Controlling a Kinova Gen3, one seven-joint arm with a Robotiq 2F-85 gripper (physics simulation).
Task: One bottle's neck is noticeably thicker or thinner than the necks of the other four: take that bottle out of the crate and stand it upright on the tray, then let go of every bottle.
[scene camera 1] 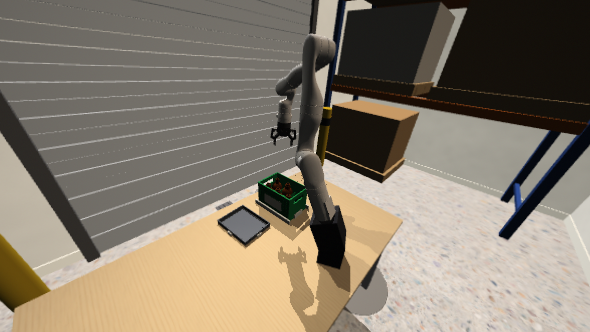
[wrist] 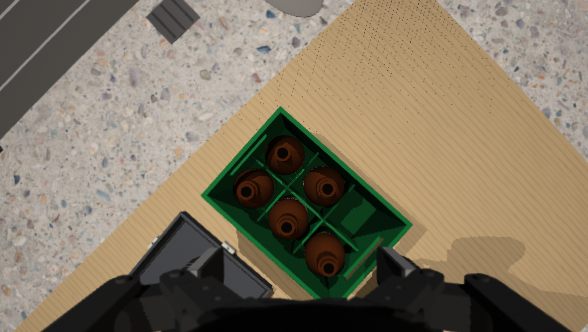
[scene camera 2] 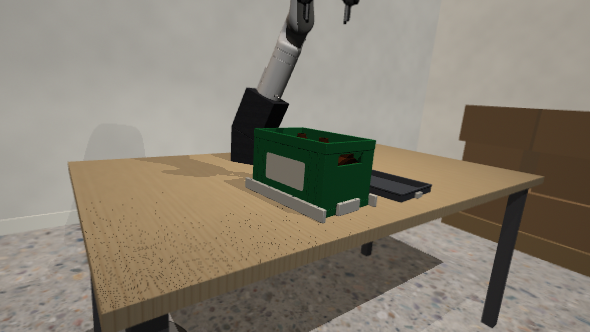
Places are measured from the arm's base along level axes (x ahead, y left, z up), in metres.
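Pixels of known places: gripper, between the fingertips: (scene camera 1: pixel 282 145) (wrist: pixel 300 264) (scene camera 2: pixel 325 22); arm's base, origin of its link: (scene camera 1: pixel 324 214) (scene camera 2: pixel 268 95).
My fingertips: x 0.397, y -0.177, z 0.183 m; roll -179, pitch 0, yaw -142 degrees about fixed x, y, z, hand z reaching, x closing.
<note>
Ahead of a thing's pixels: the offset from my fingertips to its top centre. "spot": to the spot under its first point. Level surfaces: height alone.
The green crate @(0.015 m back, 0.002 m left, 0.272 m down) (scene camera 1: pixel 298 206) (scene camera 2: pixel 347 182) (wrist: pixel 240 220) stands on the table with brown bottles upright in its compartments. In the wrist view a bottle @(0.068 m ahead, 0.046 m right, 0.284 m down) (wrist: pixel 285 156) is at the top, one @(0.077 m ahead, 0.038 m left, 0.284 m down) (wrist: pixel 260 190) at the left, one @(0.022 m back, 0.044 m right, 0.284 m down) (wrist: pixel 320 182) at the right, one @(0.008 m back, 0.043 m left, 0.284 m down) (wrist: pixel 288 215) in the middle and one @(0.101 m back, 0.054 m left, 0.284 m down) (wrist: pixel 325 250) at the bottom. The right-hand compartment @(spot: 0.124 m back, 0.039 m right, 0.439 m down) (wrist: pixel 356 214) is empty. I cannot tell which neck differs. The dark tray @(0.053 m ahead, 0.284 m left, 0.421 m down) (scene camera 1: pixel 244 225) (scene camera 2: pixel 400 186) (wrist: pixel 175 255) lies beside the crate, with no bottle on its visible part. My gripper (scene camera 1: pixel 284 144) (scene camera 2: pixel 326 21) (wrist: pixel 300 264) is open and empty, pointing down high above the crate.
Pale low strips (scene camera 1: pixel 272 211) (scene camera 2: pixel 285 200) stand along the crate's foot. The wooden table @(0.447 m down) (scene camera 1: pixel 175 265) (scene camera 2: pixel 175 225) (wrist: pixel 450 125) carries the black arm base (scene camera 1: pixel 329 242) (scene camera 2: pixel 257 120). Racking with large boxes (scene camera 1: pixel 390 45) is at the right in scene camera 1, and stacked brown boxes (scene camera 2: pixel 515 145) are beyond the table.
</note>
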